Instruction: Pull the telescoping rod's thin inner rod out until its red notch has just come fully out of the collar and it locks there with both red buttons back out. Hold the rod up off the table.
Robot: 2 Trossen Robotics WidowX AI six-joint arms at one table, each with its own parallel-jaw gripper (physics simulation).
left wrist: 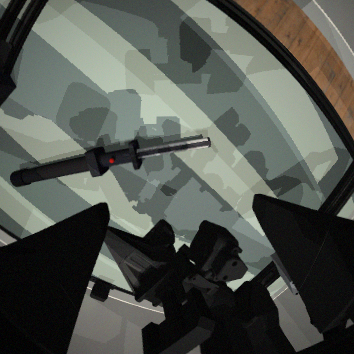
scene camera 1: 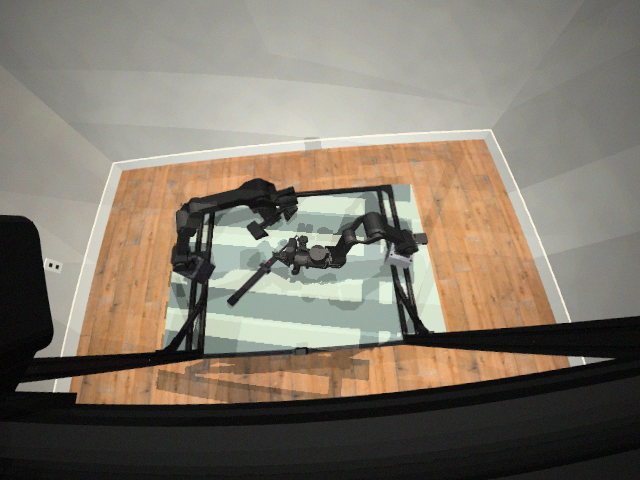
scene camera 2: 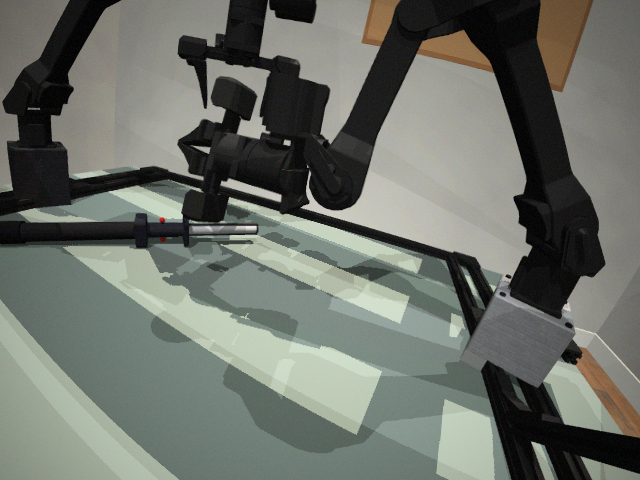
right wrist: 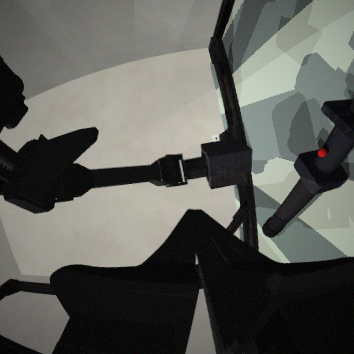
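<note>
The telescoping rod (scene camera 1: 248, 285) (scene camera 2: 109, 230) (left wrist: 53, 170) (right wrist: 298, 197) lies flat on the striped table (scene camera 1: 294, 314) (scene camera 2: 318, 381). Its silver inner rod (scene camera 2: 223, 229) (left wrist: 172, 146) sticks partly out of the collar. A red button (scene camera 1: 270, 261) (scene camera 2: 162, 220) (left wrist: 111, 161) (right wrist: 322, 152) shows on the collar section. My right gripper (scene camera 1: 282, 257) (scene camera 2: 182, 143) (right wrist: 193, 215) is shut and empty, hovering just above the collar section with the rod off to its side. My left gripper (scene camera 1: 263, 224) (scene camera 2: 199, 71) (left wrist: 182, 205) is open and empty, high above the rod.
A black frame (scene camera 1: 339, 190) (scene camera 2: 366, 233) (right wrist: 228, 88) edges the table. A grey box (scene camera 1: 398, 259) (scene camera 2: 509, 329) sits at the right arm's base. Wooden floor (scene camera 1: 470, 214) surrounds the table.
</note>
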